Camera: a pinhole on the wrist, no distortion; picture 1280 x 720 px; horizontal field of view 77.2 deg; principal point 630.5 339.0 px. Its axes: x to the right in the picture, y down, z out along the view. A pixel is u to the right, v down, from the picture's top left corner.
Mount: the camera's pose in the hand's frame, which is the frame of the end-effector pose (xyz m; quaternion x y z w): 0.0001 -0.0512 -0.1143 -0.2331 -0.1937 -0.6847 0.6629
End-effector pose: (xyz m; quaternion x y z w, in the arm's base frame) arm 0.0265 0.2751 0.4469 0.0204 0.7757 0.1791 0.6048
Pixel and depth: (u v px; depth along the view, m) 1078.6 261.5 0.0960
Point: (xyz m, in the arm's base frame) 0.0305 0.2360 0.4395
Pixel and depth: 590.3 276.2 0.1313
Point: 0.0116 0.3001 0.4599
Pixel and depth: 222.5 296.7 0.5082
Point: 0.0849 0.7396 0.5451
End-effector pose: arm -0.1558 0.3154 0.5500 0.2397 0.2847 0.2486 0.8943
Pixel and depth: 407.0 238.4 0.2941
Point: -0.1753 0.4242 0.7210
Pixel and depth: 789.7 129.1 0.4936
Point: -0.0551 0.2774 0.9325
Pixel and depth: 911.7 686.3 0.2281
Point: -0.0075 0.3553 0.5941
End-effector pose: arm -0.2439 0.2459 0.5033 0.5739 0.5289 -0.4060 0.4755
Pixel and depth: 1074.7 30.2 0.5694
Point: -0.2168 -0.3235 0.5698
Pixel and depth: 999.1 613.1 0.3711
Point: -0.2007 0.0044 0.3007
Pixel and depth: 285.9 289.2 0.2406
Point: -0.0719 0.2256 0.5168
